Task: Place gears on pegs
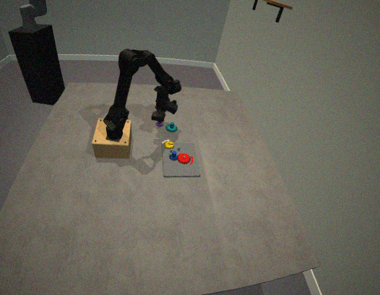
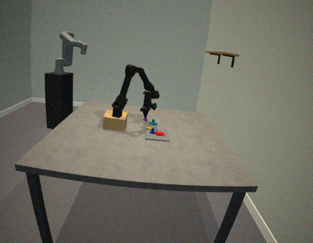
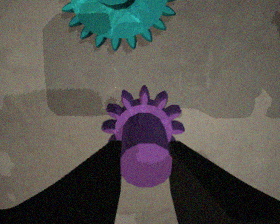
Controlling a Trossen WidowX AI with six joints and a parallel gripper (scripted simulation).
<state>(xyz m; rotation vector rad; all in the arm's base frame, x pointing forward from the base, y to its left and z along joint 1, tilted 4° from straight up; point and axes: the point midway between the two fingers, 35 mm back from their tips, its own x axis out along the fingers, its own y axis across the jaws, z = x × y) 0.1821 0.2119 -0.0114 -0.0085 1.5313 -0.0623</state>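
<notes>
Right now my gripper tip is 210 mm to the left of the blue gear, 110 mm short of it and 30 mm above it. Also, from my gripper tip: teal gear (70 mm ahead, 40 mm below, 10 mm to the left); then white arrow (100 mm to the right, 50 mm ahead, 40 mm below); then small purple gear (10 mm below).
</notes>
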